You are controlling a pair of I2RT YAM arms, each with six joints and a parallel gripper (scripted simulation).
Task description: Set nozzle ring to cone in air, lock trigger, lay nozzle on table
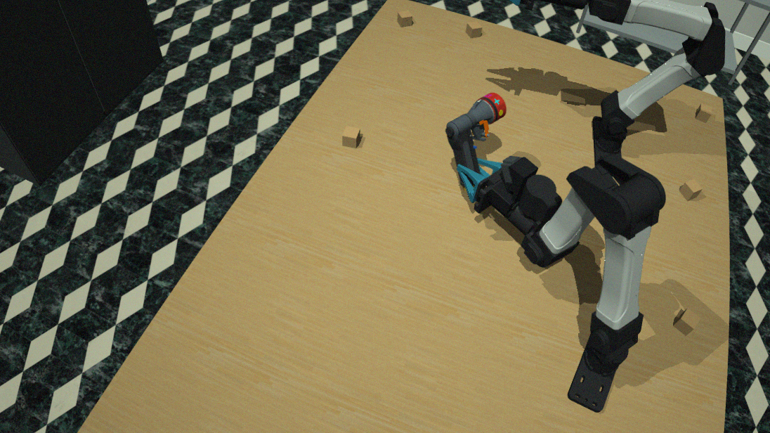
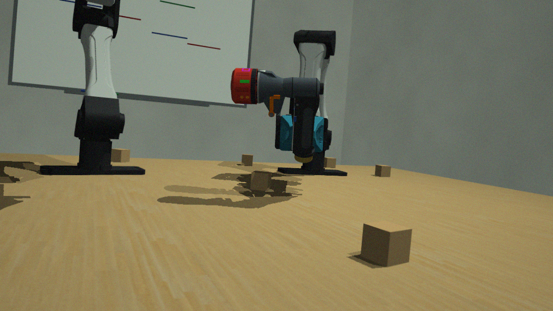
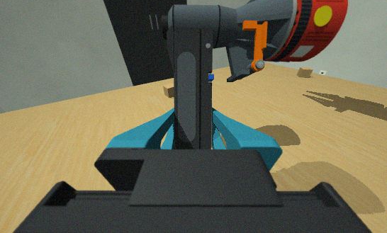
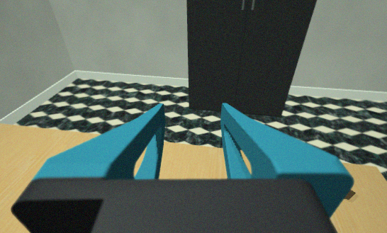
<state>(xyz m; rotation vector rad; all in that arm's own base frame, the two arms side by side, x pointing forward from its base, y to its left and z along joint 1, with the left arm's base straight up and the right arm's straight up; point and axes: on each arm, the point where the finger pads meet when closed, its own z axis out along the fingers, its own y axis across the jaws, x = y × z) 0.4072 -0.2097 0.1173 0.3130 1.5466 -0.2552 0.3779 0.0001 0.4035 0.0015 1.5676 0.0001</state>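
Observation:
Now: right hand 60 mm past the red spray ring, 160 mm to the right of it and 210 mm above it.

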